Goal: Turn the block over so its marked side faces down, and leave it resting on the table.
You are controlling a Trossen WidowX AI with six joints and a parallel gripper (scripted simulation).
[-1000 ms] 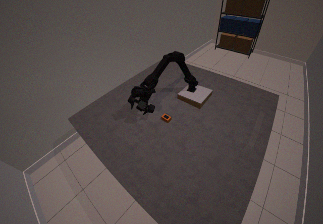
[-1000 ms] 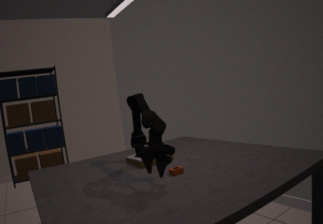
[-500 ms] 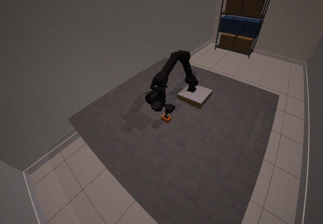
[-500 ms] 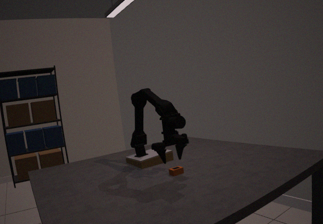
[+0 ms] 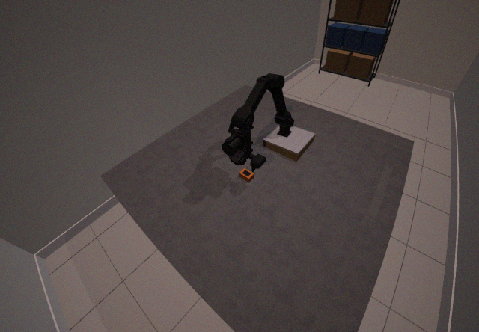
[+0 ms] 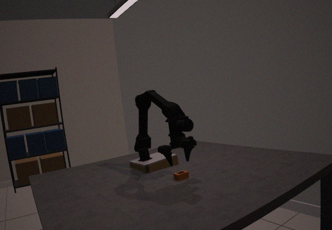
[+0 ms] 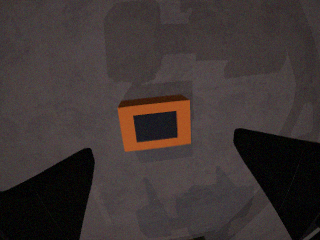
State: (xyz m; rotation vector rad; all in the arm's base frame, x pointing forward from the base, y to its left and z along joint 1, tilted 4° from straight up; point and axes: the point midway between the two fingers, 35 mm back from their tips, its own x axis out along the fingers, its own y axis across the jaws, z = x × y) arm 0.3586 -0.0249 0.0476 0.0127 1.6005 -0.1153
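Right now my gripper tip is 5 cm above the orange block.
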